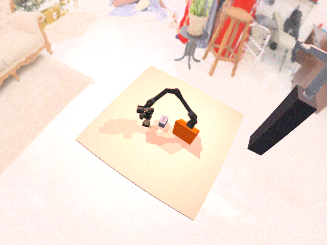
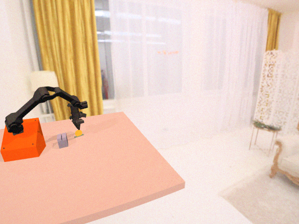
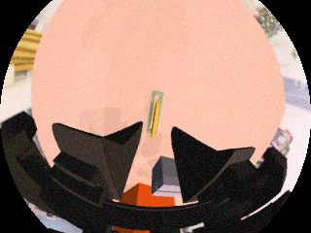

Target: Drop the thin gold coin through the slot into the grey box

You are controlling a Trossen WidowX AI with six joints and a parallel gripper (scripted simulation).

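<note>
The gold coin lies 3 cm below my gripper tip.
</note>
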